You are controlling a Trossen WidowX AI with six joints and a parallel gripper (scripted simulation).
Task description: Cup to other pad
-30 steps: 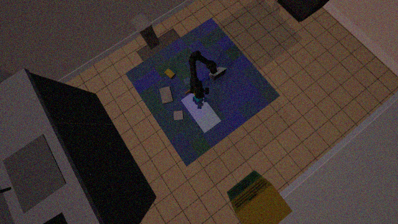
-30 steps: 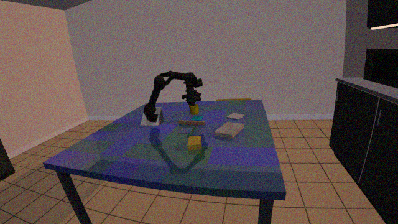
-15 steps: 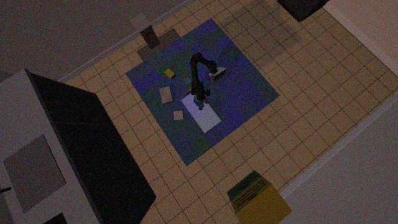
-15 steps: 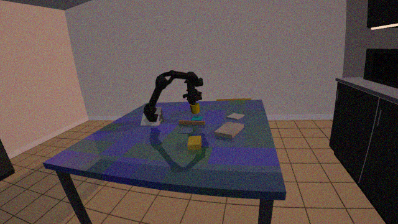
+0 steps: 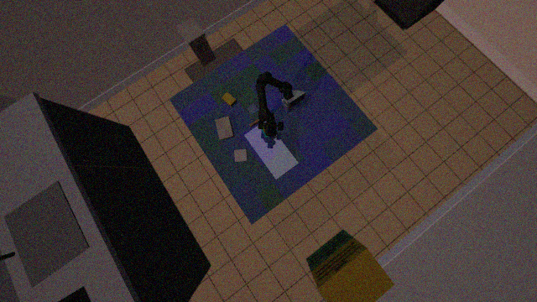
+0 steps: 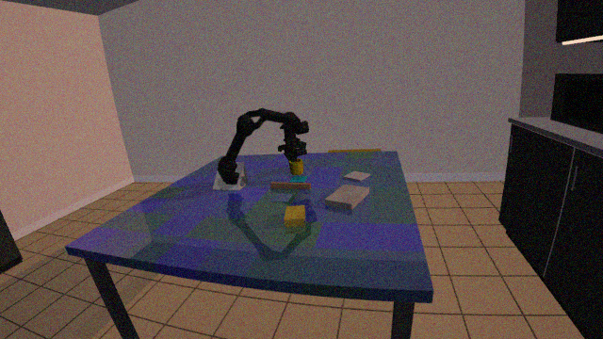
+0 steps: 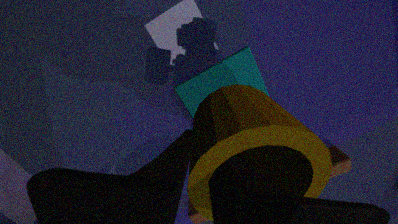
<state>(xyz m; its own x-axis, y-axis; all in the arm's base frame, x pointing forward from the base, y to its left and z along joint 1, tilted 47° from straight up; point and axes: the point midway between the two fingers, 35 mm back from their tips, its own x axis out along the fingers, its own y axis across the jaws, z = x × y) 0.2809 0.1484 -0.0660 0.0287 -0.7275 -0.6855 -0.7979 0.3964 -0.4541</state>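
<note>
The teal pad is 8 cm below my gripper tip, 3 cm ahead of it and 1 cm to the right of it. From my gripper tip the other things lie so: yellow cup (2 cm to the right, 2 cm ahead); brown bar (13 cm to the right, 7 cm below, 2 cm ahead); grey-blue pad (25 cm to the right, 8 cm below, 2 cm ahead).
</note>
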